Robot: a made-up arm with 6 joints.
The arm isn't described. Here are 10 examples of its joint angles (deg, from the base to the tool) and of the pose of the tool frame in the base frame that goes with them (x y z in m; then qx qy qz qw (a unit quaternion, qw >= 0)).
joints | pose
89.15 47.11 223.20 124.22 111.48 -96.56 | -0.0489 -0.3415 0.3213 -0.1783 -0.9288 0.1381 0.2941
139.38 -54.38 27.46 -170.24 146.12 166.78 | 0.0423 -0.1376 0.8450 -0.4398 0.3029 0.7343 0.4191
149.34 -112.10 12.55 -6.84 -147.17 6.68 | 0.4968 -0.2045 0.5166 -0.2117 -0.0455 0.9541 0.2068
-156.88 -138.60 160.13 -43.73 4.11 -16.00 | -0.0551 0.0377 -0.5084 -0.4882 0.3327 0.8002 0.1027
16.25 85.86 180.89 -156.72 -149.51 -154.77 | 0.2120 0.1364 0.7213 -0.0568 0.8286 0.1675 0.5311
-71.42 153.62 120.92 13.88 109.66 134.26 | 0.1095 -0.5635 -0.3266 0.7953 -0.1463 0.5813 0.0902
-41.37 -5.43 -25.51 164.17 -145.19 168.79 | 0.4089 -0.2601 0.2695 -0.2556 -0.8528 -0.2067 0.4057
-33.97 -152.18 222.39 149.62 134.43 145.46 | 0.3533 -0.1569 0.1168 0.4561 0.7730 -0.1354 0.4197
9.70 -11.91 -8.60 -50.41 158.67 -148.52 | 0.4789 0.0314 0.3969 -0.2148 0.6269 -0.7404 0.1120
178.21 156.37 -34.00 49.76 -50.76 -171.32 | 0.4280 0.0370 -0.0259 -0.4601 -0.4639 0.0982 0.7506
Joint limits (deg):
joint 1: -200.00..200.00
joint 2: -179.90..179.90
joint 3: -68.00..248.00
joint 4: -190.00..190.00
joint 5: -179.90..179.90
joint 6: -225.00..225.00
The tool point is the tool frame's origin. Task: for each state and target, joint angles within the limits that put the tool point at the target. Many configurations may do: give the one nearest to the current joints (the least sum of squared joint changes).
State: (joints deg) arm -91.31 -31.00 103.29 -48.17 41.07 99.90
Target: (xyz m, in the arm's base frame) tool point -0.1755 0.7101 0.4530
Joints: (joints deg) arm -80.33 -57.33 113.53 -46.52 41.07 99.90
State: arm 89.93 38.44 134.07 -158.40 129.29 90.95
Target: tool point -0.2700 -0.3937 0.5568
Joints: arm 64.67 9.19 177.26 -165.65 129.29 90.95
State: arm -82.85 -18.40 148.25 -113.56 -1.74 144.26
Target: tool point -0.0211 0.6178 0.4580
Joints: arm -85.01 -19.50 163.74 -114.80 -1.74 144.26
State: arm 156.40 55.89 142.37 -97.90 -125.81 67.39
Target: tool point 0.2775 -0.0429 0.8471
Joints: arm 172.21 10.91 147.44 -93.60 -125.81 67.39
